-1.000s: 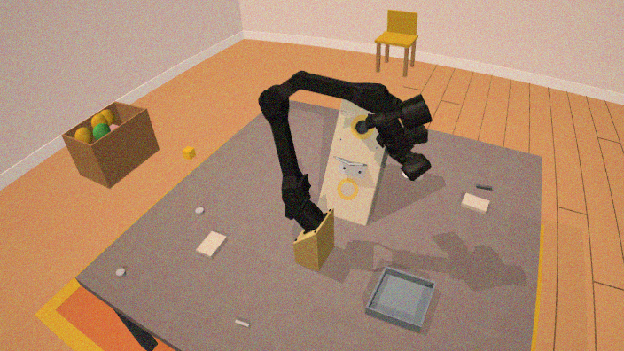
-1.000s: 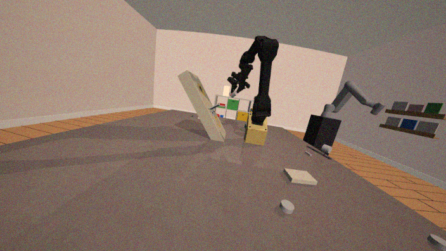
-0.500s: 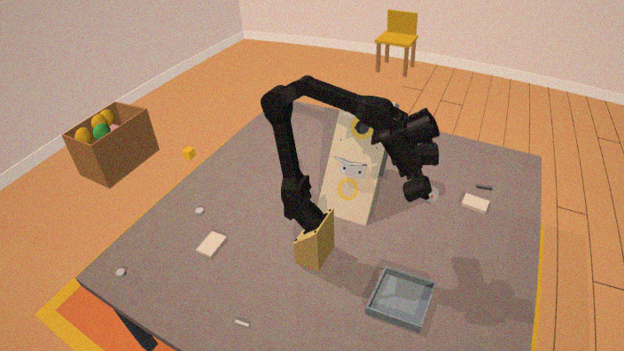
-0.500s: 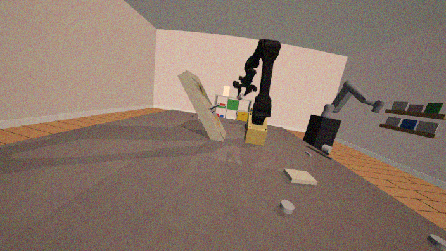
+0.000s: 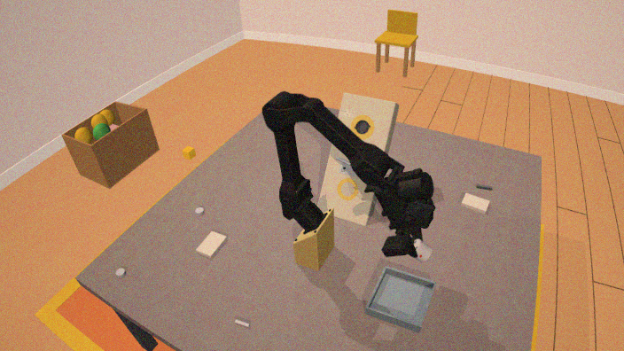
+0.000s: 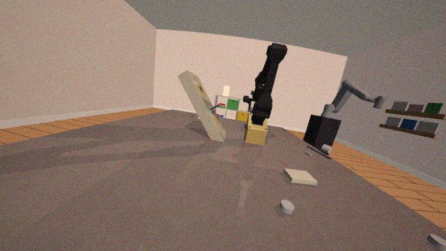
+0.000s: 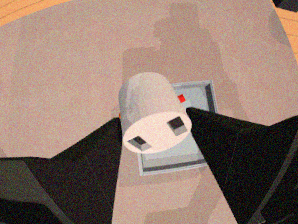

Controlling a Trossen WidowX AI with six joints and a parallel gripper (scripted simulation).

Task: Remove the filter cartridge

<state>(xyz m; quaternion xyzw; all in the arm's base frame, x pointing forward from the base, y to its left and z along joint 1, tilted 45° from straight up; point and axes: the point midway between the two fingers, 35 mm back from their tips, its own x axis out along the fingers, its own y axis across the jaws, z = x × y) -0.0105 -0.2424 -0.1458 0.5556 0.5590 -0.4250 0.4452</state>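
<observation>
The grey tray is 5 cm behind my gripper tip, 1 cm to the left of it and 16 cm below it. Round my gripper tip: service panel: 32 cm ahead, 29 cm to the left; then dark pin: 54 cm ahead, 13 cm to the right, 16 cm below; then round filter cartridge: right at my gripper tip.
</observation>
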